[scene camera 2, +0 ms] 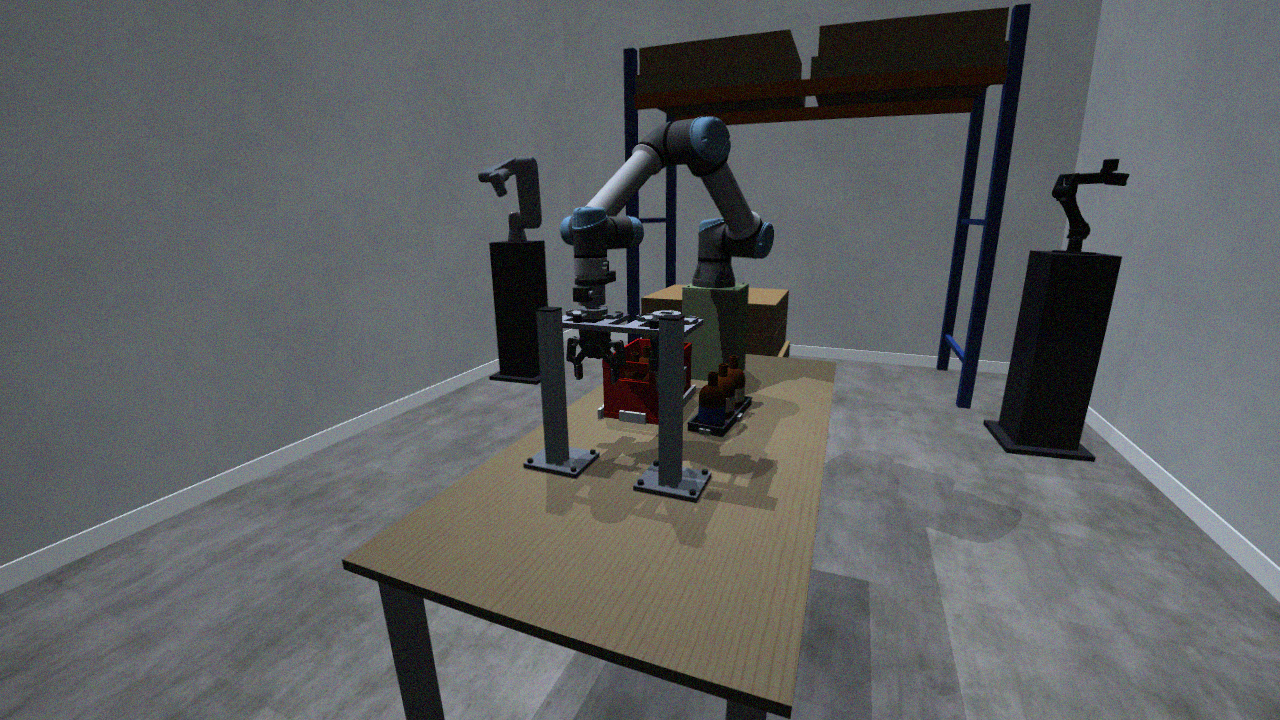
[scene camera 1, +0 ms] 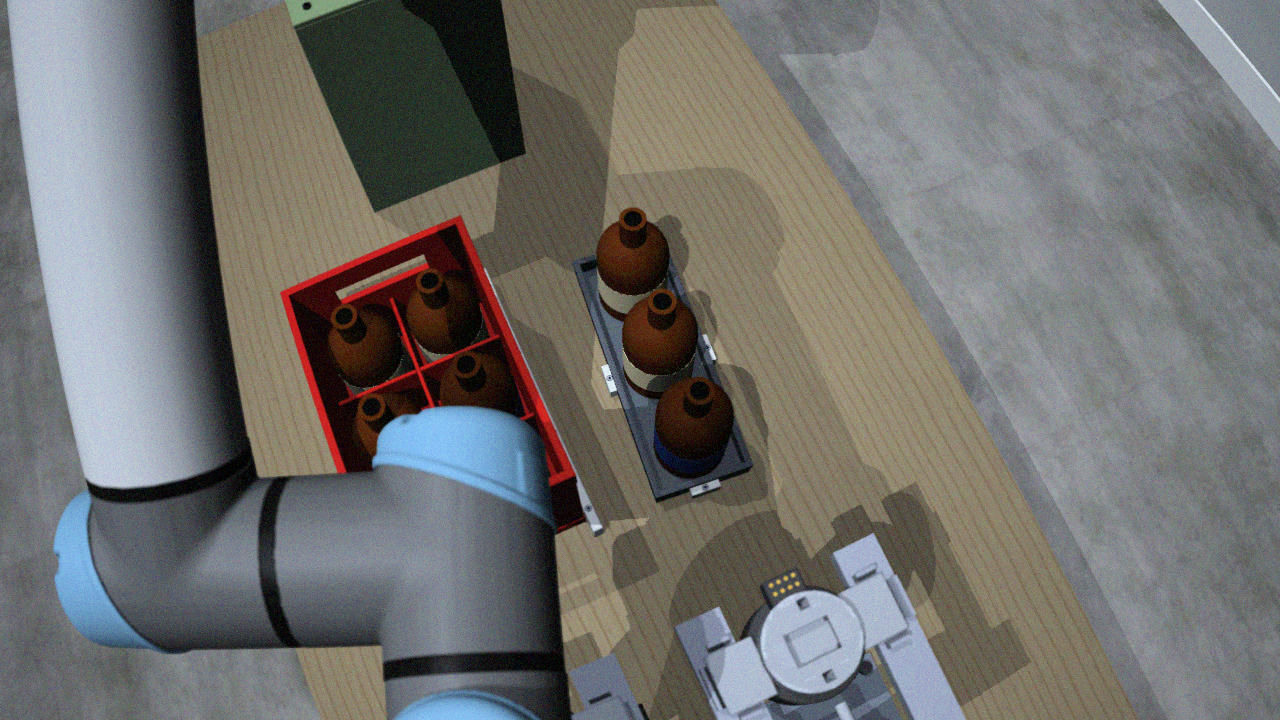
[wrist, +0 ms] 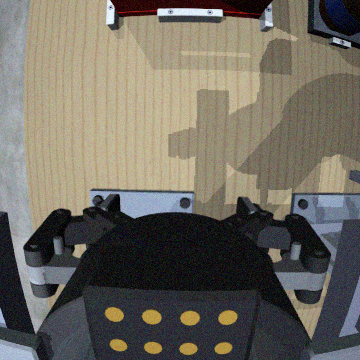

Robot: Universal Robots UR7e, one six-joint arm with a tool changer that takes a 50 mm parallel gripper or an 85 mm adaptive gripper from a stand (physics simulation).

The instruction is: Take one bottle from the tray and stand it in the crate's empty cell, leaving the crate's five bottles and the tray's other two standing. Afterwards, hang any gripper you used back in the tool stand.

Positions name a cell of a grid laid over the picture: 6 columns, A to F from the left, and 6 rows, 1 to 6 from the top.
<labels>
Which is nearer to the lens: the blue-label bottle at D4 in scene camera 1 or the gripper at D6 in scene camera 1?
The gripper.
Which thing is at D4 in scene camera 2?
A blue-label bottle.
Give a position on a gripper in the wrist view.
C5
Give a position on a gripper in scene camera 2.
C3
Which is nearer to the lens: the blue-label bottle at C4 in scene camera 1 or the gripper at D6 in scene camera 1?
The gripper.
</labels>
